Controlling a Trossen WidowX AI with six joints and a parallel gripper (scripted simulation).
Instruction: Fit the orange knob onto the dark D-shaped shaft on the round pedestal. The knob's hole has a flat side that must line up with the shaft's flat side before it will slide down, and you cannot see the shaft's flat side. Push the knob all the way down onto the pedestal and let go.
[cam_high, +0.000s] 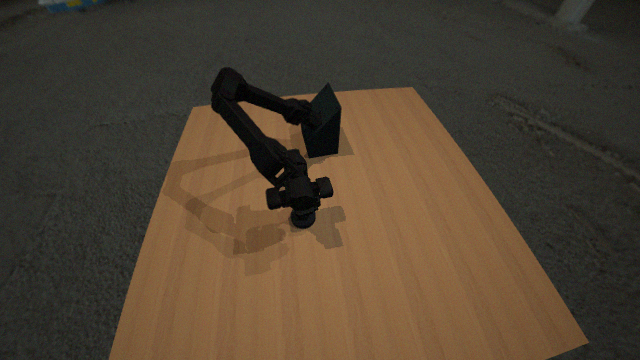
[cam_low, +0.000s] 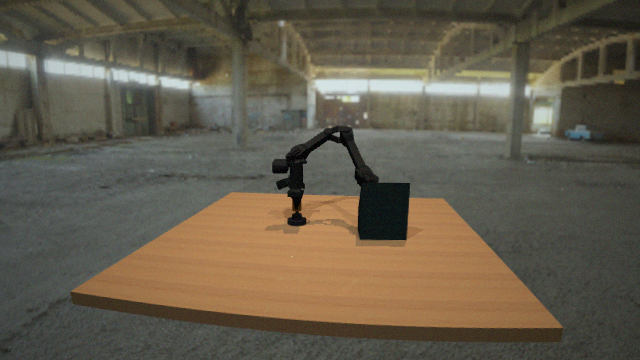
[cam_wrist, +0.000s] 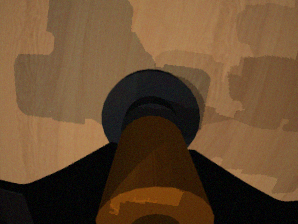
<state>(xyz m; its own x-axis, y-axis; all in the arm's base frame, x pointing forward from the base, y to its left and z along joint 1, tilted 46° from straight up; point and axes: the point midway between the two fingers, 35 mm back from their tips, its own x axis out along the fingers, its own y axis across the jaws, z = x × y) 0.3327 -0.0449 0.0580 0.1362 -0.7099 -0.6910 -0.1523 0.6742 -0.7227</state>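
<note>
My gripper tip is 20 mm below the orange knob. From my gripper tip the other things lie so: dark round pedestal: 40 mm below.
</note>
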